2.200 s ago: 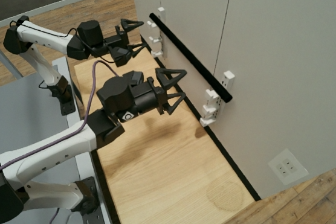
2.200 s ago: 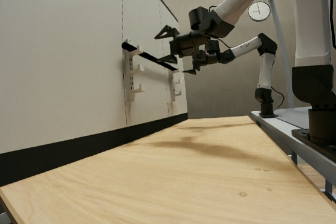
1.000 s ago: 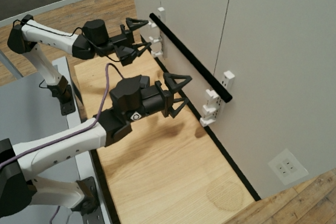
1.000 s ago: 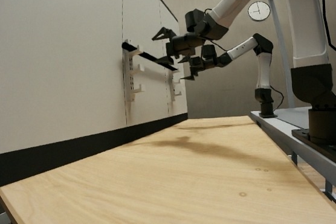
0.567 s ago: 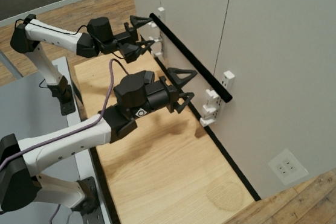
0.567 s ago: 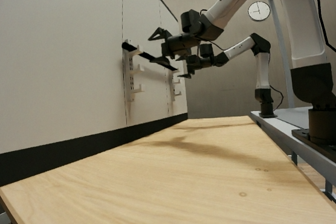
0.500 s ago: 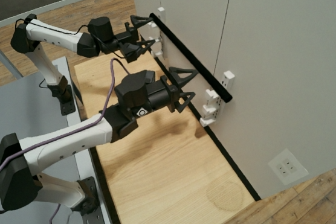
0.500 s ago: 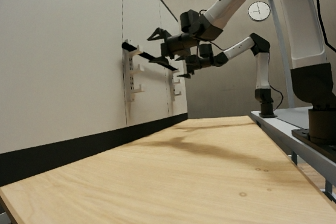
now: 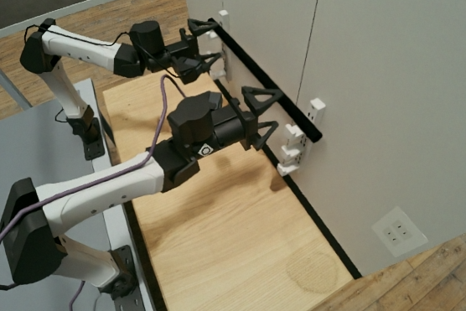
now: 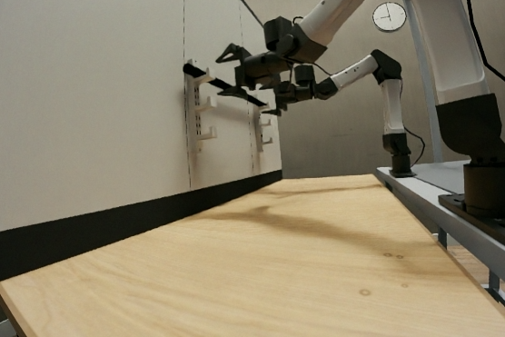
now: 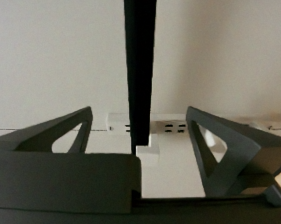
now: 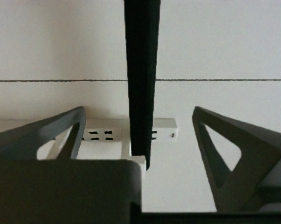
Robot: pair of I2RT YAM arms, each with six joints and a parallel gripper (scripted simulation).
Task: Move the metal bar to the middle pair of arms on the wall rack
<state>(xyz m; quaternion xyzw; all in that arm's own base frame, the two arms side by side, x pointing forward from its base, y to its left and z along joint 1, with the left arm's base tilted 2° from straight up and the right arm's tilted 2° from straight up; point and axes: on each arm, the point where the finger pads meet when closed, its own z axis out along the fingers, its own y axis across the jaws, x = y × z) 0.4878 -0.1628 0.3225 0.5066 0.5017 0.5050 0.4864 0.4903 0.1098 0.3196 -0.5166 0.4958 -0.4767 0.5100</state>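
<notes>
Right now the black metal bar is 3 cm ahead of my right hand and 15 cm to the left of it. Round my right hand: wall 17 cm ahead, 19 cm to the left, 10 cm above; then black strip 6 cm ahead, 19 cm to the left, 32 cm below; then socket plate 6 cm ahead, 31 cm to the right, 5 cm below.
Now: left hand 30 mm short of the black metal bar and 150 mm to the left of it. Also, from my left hand: wall 170 mm ahead, 110 mm to the right, 90 mm above; black strip 60 mm ahead, 110 mm to the right, 330 mm below; socket plate 70 mm ahead, 610 mm to the right, 60 mm below.
</notes>
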